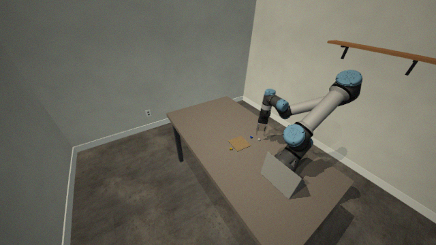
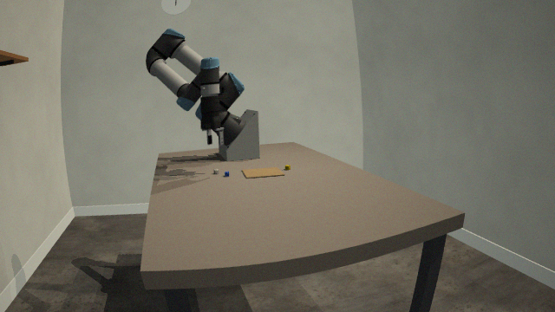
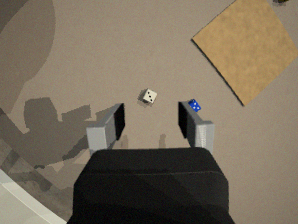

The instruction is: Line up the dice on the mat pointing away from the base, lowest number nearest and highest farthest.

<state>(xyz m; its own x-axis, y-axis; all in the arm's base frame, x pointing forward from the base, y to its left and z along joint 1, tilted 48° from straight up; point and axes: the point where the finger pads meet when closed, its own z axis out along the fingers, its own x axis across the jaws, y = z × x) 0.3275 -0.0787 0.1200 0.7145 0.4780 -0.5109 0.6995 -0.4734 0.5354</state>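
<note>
My gripper is now 120 mm above the white die. The rest, counted from my hand: yellow die: 50 mm ahead, 270 mm to the left, 120 mm below; tan mat: 60 mm ahead, 170 mm to the left, 130 mm below; blue die: 60 mm ahead, 30 mm to the left, 120 mm below.
</note>
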